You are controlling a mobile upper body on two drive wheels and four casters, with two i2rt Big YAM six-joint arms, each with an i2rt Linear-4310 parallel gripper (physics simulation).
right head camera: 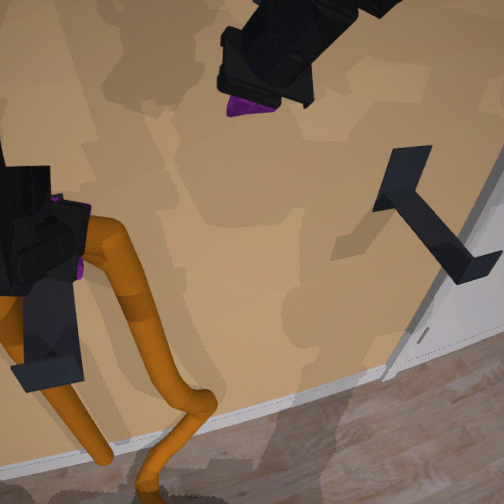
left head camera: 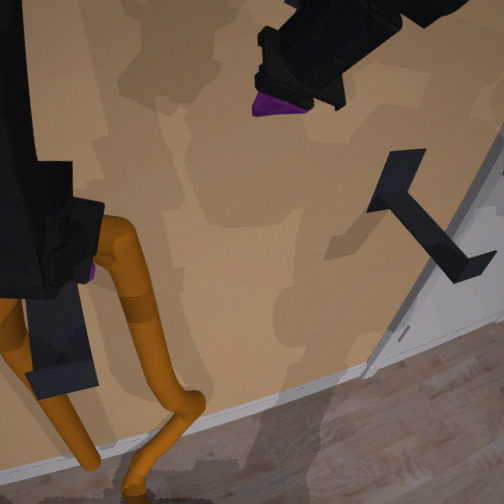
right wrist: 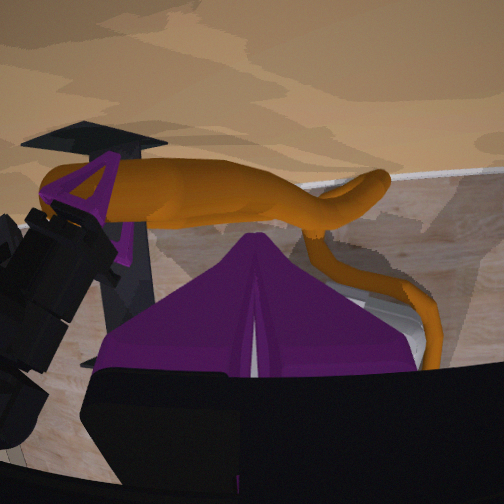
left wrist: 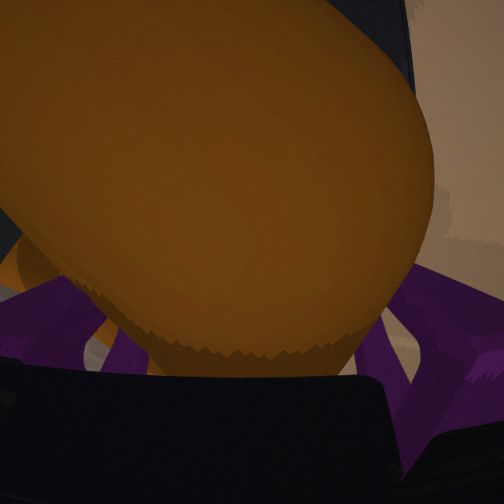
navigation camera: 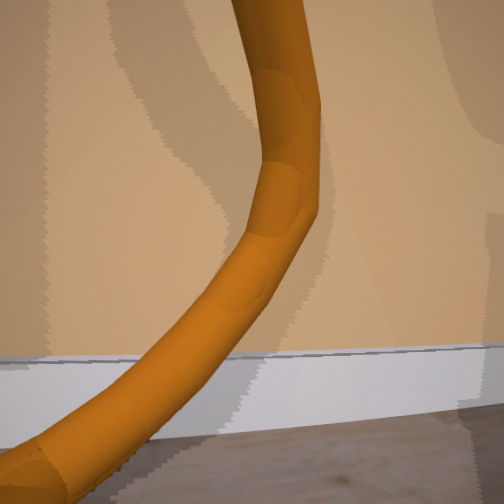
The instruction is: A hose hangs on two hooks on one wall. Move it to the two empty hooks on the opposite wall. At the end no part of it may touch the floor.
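The orange hose [left head camera: 142, 320] drapes over a dark hook [left head camera: 57, 350] at the left of the tan wall, and both its ends hang down to the floor. My left gripper [left head camera: 87, 265] is shut on the hose at the hook's top; the hose fills the left wrist view [left wrist: 215, 175]. My right gripper [left head camera: 277, 106] is shut and empty, high up near the wall. A second dark hook [left head camera: 425, 220] at the right is bare. The hose also shows in the right head view [right head camera: 145, 325], the right wrist view [right wrist: 225, 192] and the navigation view [navigation camera: 250, 260].
A white baseboard [left head camera: 300, 392] runs along the wall's foot above the wooden floor [left head camera: 400, 430]. A pale grey door or panel [left head camera: 465, 290] stands at the right, just behind the bare hook.
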